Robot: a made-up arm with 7 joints.
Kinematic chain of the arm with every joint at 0, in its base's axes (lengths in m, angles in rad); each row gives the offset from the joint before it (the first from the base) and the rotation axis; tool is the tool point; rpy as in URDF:
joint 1: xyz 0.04 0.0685 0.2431 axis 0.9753 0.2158 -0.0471
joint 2: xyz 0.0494 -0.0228 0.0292 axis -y
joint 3: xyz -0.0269 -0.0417 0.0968 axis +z
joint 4: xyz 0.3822 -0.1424 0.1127 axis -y
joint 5: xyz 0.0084 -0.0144 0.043 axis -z
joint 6: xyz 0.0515 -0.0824 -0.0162 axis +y
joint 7: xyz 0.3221 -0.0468 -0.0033 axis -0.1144 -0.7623 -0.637
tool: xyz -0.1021 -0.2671 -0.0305 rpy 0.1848 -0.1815 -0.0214
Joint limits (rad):
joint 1: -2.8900..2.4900
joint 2: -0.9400..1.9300
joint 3: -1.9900..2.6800
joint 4: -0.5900..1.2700
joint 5: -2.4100..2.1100
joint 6: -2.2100..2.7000
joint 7: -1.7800..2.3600
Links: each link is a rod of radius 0.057 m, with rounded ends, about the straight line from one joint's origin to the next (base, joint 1, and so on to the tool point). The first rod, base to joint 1, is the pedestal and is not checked.
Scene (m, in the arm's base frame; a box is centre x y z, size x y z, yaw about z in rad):
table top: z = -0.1
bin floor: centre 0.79 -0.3 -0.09 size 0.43 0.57 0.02 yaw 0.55
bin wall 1: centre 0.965 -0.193 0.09 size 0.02 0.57 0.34 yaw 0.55
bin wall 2: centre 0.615 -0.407 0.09 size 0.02 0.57 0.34 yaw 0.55
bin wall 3: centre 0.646 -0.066 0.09 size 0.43 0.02 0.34 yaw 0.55
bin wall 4: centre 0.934 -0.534 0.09 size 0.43 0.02 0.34 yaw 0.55
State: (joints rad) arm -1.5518 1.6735 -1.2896 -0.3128 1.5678 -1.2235 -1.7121
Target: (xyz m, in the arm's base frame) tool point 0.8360 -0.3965 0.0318
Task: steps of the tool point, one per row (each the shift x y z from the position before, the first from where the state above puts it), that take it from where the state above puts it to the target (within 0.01 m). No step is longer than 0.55 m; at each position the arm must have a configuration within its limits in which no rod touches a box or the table.
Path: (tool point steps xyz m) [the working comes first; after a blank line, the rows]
Joints at the target: 0.0507 -0.0691 0.2186 -0.5900 0.1336 0.0726 -1.7800
Straight joint move there: touches bin wall 4.

1: -0.0786 0.0536 0.1563
2: 0.0458 0.0752 0.2389
3: 0.2483 0.0320 0.2143
4: 0.4137 -0.0349 0.0347
5: 0.4246 -0.0325 -0.2374
6: 0.2550 0.0810 -0.4387
7: 0.0157 -0.0233 -0.2134
8: -0.0157 0.0233 -0.2146

